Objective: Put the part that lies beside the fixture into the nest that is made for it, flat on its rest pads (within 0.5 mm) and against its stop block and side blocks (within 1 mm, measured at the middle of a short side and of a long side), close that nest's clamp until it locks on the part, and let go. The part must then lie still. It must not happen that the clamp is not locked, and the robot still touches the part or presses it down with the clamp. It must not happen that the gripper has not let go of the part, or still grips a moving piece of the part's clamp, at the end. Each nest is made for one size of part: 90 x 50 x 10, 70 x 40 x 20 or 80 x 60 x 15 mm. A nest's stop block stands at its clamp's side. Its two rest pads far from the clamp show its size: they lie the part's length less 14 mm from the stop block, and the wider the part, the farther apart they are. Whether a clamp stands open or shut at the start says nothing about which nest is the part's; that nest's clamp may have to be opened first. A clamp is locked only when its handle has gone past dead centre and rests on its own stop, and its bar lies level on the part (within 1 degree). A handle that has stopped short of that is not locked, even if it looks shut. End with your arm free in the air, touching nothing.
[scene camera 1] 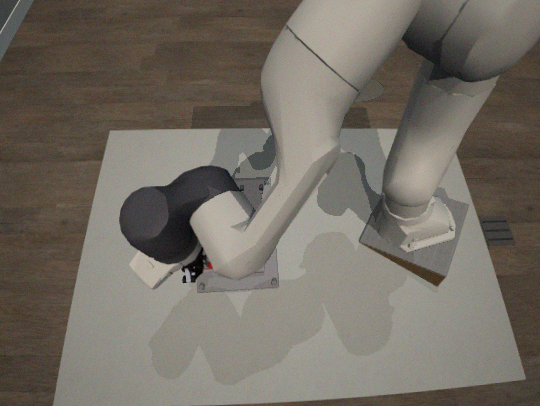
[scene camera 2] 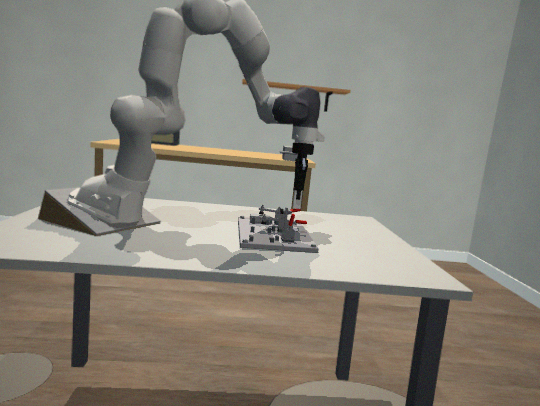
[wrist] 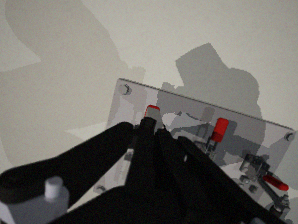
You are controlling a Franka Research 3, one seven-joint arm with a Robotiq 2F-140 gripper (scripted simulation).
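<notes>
A plate (wrist: 182, 116) is visible. My gripper is visible at (scene camera 2: 296, 208) and also in the wrist view, my gripper (wrist: 150, 117).
</notes>
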